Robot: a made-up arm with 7 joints.
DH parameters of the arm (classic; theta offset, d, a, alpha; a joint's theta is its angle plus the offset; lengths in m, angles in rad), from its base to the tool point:
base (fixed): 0 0 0 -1.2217
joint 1: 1.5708 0 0 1.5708
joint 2: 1.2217 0 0 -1.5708
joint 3: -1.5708 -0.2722 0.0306 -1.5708
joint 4: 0 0 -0.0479 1.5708
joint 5: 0 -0.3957 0 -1.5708
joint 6: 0 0 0 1.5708
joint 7: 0 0 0 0
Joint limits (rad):
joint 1: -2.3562..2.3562
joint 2: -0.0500..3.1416
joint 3: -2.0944..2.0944
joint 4: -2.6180..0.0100
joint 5: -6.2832..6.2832
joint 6: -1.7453..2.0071
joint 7: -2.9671..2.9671
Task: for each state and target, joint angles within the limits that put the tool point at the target. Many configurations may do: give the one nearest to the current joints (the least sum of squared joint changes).
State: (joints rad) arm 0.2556 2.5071 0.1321 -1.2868 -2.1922 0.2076 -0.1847
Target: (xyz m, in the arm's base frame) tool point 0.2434 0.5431 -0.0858
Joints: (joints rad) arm 0.6587 2.0602 -0.3464 -1.1788 -2.1922 0.2076 -0.1847
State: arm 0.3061 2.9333 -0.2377 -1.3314 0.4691 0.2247 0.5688
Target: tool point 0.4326 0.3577 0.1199
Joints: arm 0.5139 2.7478 -0.3509 -1.3502 0.4691 0.2247 0.5688
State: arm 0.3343 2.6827 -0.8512 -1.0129 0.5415 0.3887 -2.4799
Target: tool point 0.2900 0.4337 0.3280
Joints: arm 0.2585 2.8143 -0.8306 -1.0716 0.5415 0.3887 -2.4799
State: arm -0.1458 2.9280 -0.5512 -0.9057 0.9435 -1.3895 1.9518
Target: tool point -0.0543 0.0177 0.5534
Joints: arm -1.0177 3.1416 -0.2058 -1.4496 0.9435 -1.3895 1.9518
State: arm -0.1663 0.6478 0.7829 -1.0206 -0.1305 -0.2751 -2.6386
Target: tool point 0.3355 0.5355 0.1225
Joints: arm -0.6724 1.1527 0.7111 -0.8307 -0.1305 -0.2751 -2.6386
